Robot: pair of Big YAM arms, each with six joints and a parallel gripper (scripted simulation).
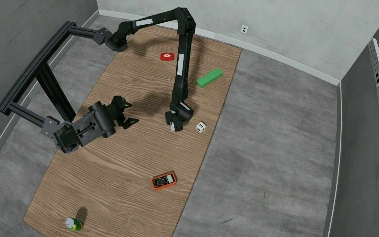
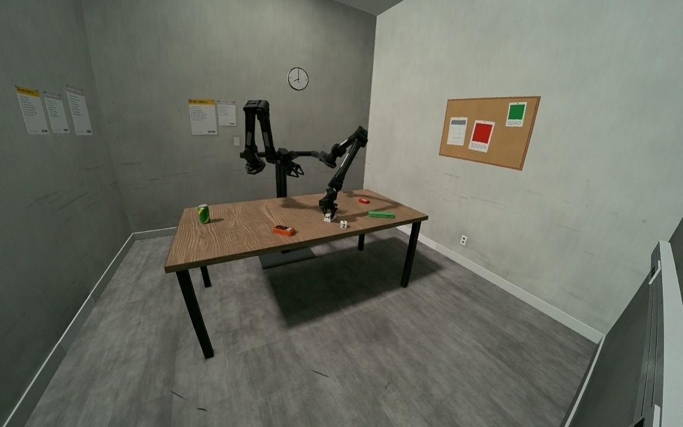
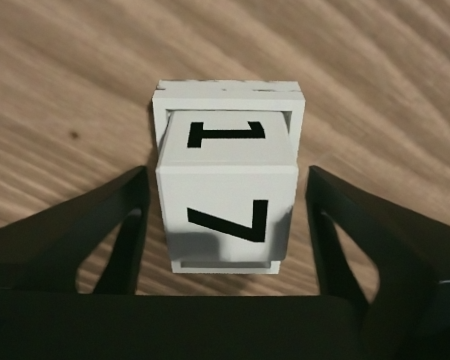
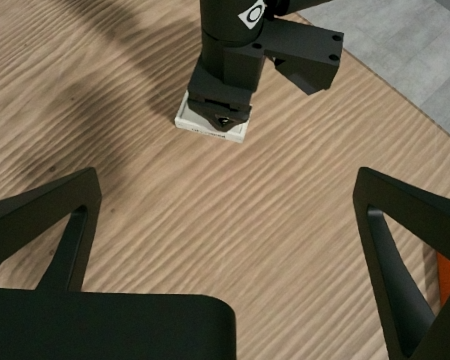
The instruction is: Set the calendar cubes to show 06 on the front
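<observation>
The white tray is 1 cm behind my left hand, 2 cm to the left of it and 3 cm below it. The rest, counted from my left hand: orange multimeter: 3 cm ahead, 36 cm to the right, 2 cm below; then red case: 20 cm behind, 51 cm to the left, 2 cm below.
</observation>
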